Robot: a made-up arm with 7 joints.
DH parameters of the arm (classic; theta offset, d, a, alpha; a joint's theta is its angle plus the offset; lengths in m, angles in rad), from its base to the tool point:
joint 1: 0 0.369 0 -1.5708
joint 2: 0 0 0 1.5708
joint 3: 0 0.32 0.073 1.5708
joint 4: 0 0 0.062 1.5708
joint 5: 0 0.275 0 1.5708
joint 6: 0 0 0.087 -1.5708
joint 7: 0 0.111 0 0
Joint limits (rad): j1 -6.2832..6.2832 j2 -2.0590..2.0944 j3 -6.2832..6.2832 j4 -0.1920..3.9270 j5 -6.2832..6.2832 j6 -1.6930..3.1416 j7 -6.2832..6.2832
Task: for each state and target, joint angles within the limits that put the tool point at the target. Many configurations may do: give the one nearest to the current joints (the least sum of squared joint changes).
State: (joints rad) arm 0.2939 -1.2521 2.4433 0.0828 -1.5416 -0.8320 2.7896
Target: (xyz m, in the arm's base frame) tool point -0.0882 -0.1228 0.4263
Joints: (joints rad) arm 0.3228 -0.5062 2.7230 -0.1920 -2.0414 -1.3571 2.7896
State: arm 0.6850 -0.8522 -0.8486 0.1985 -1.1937 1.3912 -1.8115
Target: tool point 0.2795 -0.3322 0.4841
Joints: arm 0.8946 -0.9329 -1.2822 0.9596 -1.4083 1.2828 -1.8115
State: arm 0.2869 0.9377 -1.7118 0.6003 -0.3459 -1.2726 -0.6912
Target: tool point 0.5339 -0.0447 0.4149
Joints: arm 0.6561 1.1793 -1.4067 1.1111 -0.3589 -1.1446 -0.6912
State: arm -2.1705 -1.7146 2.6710 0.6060 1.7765 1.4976 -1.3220
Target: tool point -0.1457 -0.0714 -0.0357
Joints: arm -1.6864 -2.0590 3.2847 0.8055 1.8733 1.2851 -1.3220
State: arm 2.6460 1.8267 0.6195 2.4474 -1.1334 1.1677 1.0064
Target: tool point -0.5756 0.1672 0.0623
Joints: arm 2.5979 1.5243 0.6725 2.2490 -1.0471 1.4533 1.0064
